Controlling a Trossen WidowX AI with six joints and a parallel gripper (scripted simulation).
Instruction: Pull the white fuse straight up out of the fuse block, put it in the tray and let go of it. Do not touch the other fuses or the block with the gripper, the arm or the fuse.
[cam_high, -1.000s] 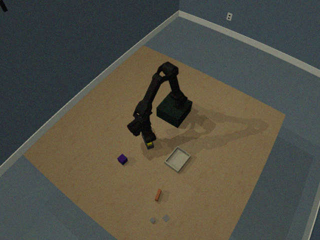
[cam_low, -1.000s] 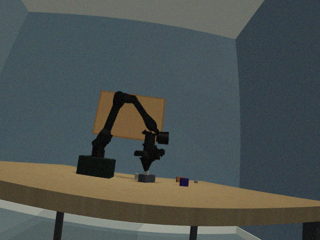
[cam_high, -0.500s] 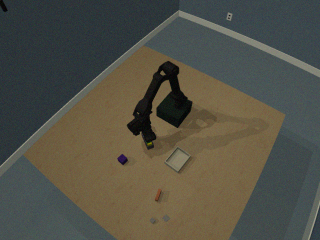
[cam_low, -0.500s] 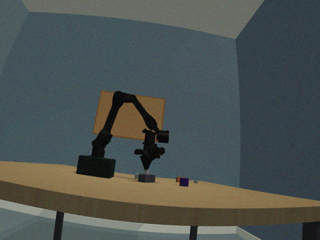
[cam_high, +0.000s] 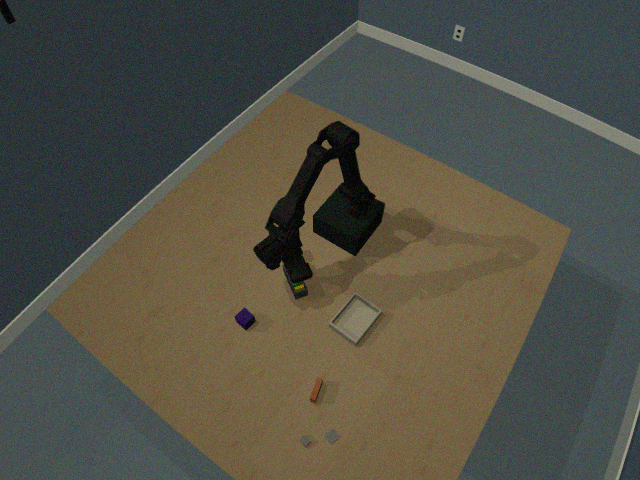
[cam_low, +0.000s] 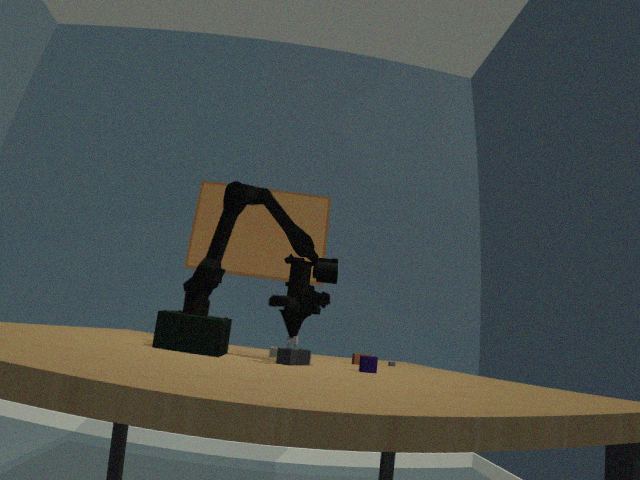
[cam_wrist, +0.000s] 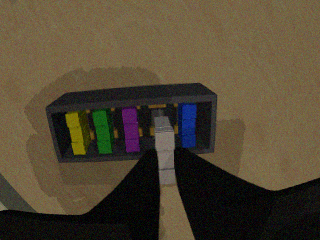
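Now: the white tray 2 cm ahead of my gripper tip, 24 cm to the left of it and 7 cm below it. Round my gripper tip: white fuse (1 cm below).
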